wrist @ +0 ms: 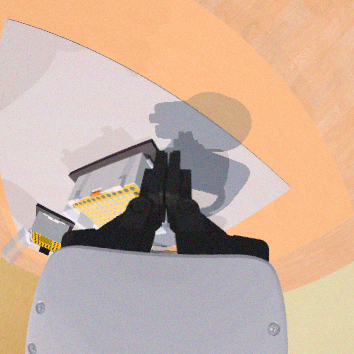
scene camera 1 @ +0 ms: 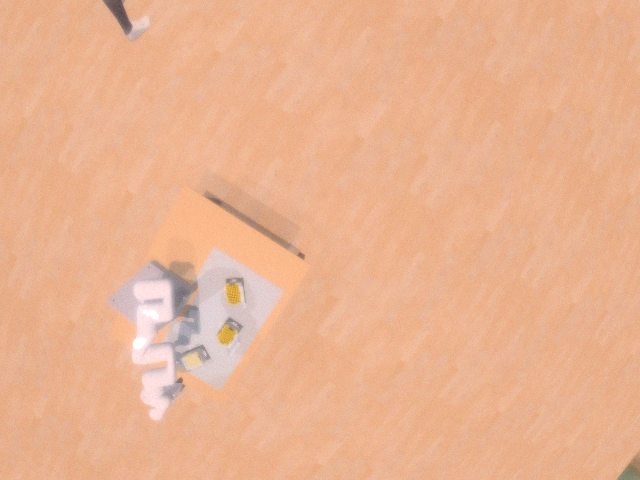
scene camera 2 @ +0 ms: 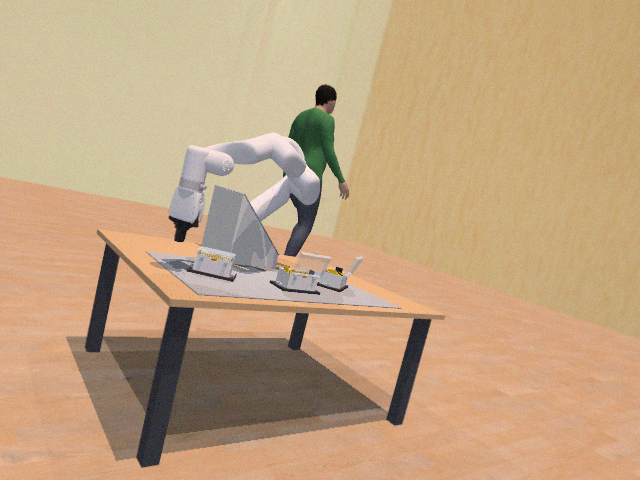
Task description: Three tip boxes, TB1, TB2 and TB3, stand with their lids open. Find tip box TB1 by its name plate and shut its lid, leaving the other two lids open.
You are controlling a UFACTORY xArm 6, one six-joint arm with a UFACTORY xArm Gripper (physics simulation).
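Places are measured from the arm's base along level axes (x right, y ahead, z up), in centimetres.
Pixels of known places: gripper, fingertip midpoint: [wrist: 168,166] [scene camera 1: 181,378] [scene camera 2: 178,241]; arm's base, link origin: [scene camera 2: 249,215].
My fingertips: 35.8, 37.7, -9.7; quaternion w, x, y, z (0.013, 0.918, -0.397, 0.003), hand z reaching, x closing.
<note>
Ahead of a thing's pixels: the offset from my fingertips to its top centre, as dx, dy, dz. "spot": to the spot under its first point. Level surfaces: height alone.
My gripper [scene camera 1: 179,381] [scene camera 2: 178,240] [wrist: 168,166] is shut and empty, above table height. It is beside the pale-topped tip box {-14.3, -3.1, -1.7} [scene camera 1: 194,358] [scene camera 2: 214,263] [wrist: 105,192], at its right in the wrist view. That box's clear lid lies over its yellow tips; whether it is fully shut is unclear. The middle tip box {-42.9, +2.8, -2.8} [scene camera 1: 227,333] [scene camera 2: 297,280] has its clear lid {spot: -43.6, +12.1, +2.5} [scene camera 2: 314,262] raised. The far tip box {-65.8, -9.7, -2.8} [scene camera 1: 233,292] [scene camera 2: 334,279] has its lid {spot: -69.4, -0.4, +2.0} [scene camera 2: 355,265] tilted open. Part of another open box [wrist: 50,225] shows at left in the wrist view. The name plates are too small or hidden to read.
The boxes stand on a grey mat {dz -9.4} [scene camera 1: 258,289] [scene camera 2: 361,299] [wrist: 100,85] on the wooden table {dz -9.7} [scene camera 1: 180,222] [scene camera 2: 139,268] [wrist: 280,125]. A grey angular pedestal [scene camera 2: 222,217] stands behind the pale-topped box. A person in green [scene camera 2: 312,134] is behind the arm.
</note>
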